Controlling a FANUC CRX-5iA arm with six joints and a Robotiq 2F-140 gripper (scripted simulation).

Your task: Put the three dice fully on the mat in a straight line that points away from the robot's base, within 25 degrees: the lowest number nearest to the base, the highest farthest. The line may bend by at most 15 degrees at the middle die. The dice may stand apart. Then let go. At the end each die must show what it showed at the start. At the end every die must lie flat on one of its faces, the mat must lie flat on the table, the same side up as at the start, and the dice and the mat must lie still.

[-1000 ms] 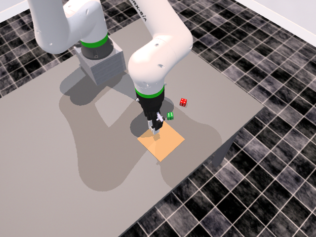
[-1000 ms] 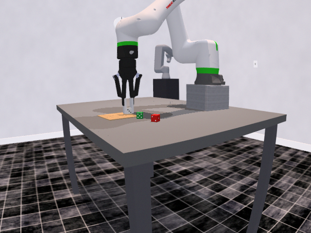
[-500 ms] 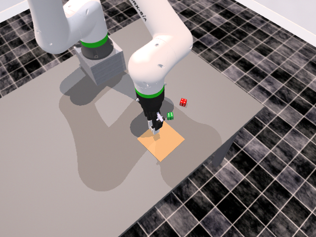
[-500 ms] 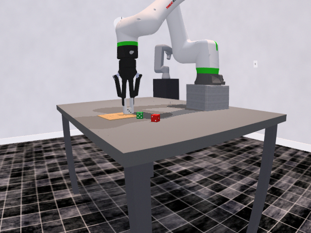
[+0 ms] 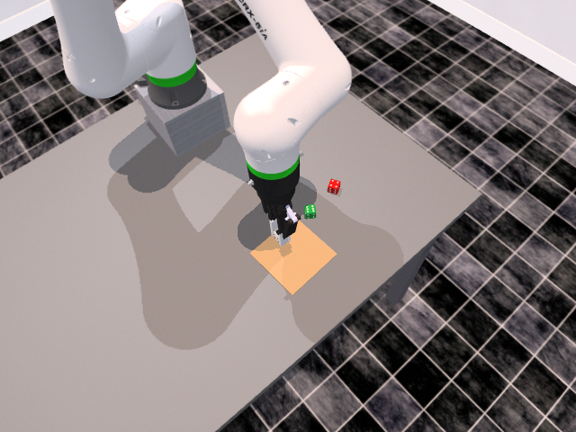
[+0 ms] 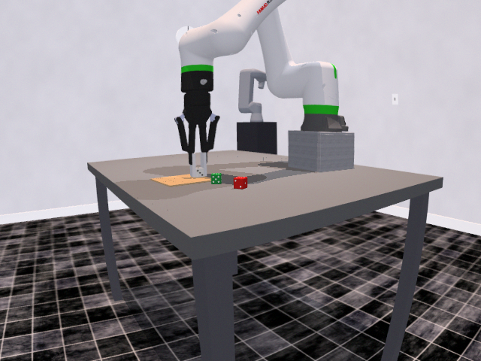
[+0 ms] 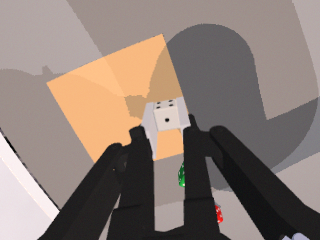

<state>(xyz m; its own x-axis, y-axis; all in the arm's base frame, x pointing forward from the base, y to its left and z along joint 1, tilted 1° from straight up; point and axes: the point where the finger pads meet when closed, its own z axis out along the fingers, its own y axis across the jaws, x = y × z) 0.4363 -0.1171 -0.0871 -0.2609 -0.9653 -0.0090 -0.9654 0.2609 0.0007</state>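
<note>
Now: the white die 2 cm below my hand. The rest, counted from my hand: red die (1 cm ahead, 19 cm to the left, 3 cm below); then green die (1 cm ahead, 9 cm to the left, 3 cm below); then mat (5 cm ahead, 1 cm to the right, 4 cm below).
</note>
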